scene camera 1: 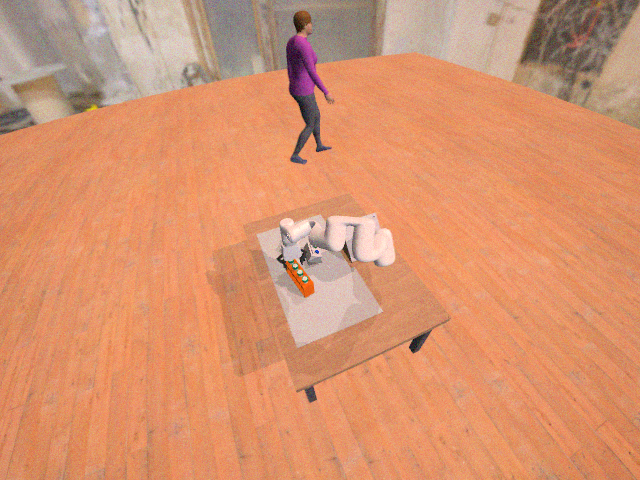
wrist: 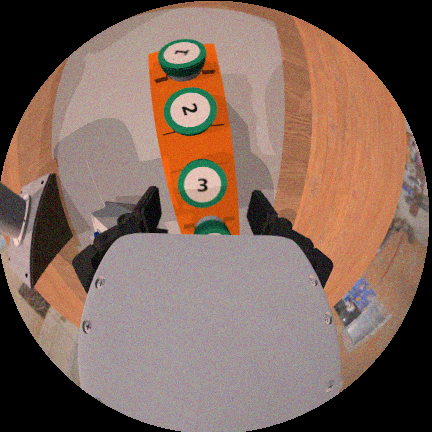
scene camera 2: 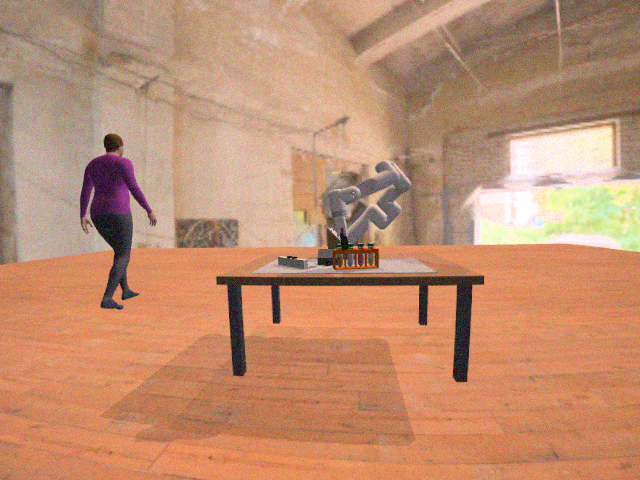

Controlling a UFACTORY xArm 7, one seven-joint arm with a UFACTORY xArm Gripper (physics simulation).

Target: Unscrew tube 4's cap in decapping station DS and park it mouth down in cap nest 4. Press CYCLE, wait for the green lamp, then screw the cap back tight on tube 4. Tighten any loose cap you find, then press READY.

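Places are measured from the arm's base along level axes (x up, y back, z right), in metres.
Pixels of known places: gripper, between the fingertips: [scene camera 1: 293, 265] [wrist: 204, 200] [scene camera 2: 345, 249]; arm's base, origin of its link: [wrist: 21, 219].
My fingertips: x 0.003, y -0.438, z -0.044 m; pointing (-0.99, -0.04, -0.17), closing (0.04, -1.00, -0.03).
For each thing: its top centre in the pictures, then the offset to it from my fingertips. Level surfaces: height alone.
- orange rack, centre of its top: [wrist: 195, 146] [scene camera 2: 355, 247] [scene camera 1: 297, 270] dx +0.009, dy +0.011, dz -0.047 m
- Cap 1, centre of its top: [wrist: 181, 51] dx +0.027, dy +0.030, dz -0.123 m
- cap 2, centre of its top: [wrist: 189, 108] dx +0.027, dy +0.018, dz -0.072 m
- cap 3, centre of its top: [wrist: 202, 184] dx +0.027, dy +0.005, dz -0.022 m
- Cap 4, centre of its top: [wrist: 212, 244] dx +0.027, dy -0.007, dz +0.029 m
- grey box, centre of its top: [scene camera 2: 329, 248] [scene camera 1: 312, 247] dx -0.010, dy +0.139, dz +0.101 m
- blue button, centre of its top: [scene camera 1: 316, 250] dx -0.019, dy +0.159, dz +0.076 m
- low grey block, centre of its top: [scene camera 2: 296, 255] dx -0.041, dy +0.060, dz +0.268 m
- grey mat, height of its surface: dx -0.094 m
- table, height of its surface: dx -0.097 m
The orange rack [scene camera 1: 305, 289] [scene camera 2: 356, 267] [wrist: 192, 147] holds several upright tubes with green-rimmed, white-topped caps. Cap 1 [wrist: 182, 54], cap 2 [wrist: 190, 110] and cap 3 [wrist: 202, 184] show their numbers in the wrist view. Cap 4 [wrist: 212, 228] is partly hidden by the gripper housing; its number is hidden. My gripper [scene camera 1: 292, 259] [scene camera 2: 343, 241] [wrist: 204, 200] is open and empty, low over the tube 4 end of the rack, with its fingers on either side of the row. A grey box [scene camera 1: 313, 254] [scene camera 2: 325, 256] carries a blue button [scene camera 1: 316, 252] [wrist: 97, 234]. Lamp state is unreadable.
A low grey block [scene camera 2: 293, 261] with dark parts on top stands left of the rack in scene camera 2. The arm's mounting plate [wrist: 47, 225] is at the wrist view's left. A grey mat [scene camera 1: 336, 315] covers part of the table [scene camera 1: 356, 343]. A person [scene camera 1: 301, 67] [scene camera 2: 111, 186] stands beyond it.
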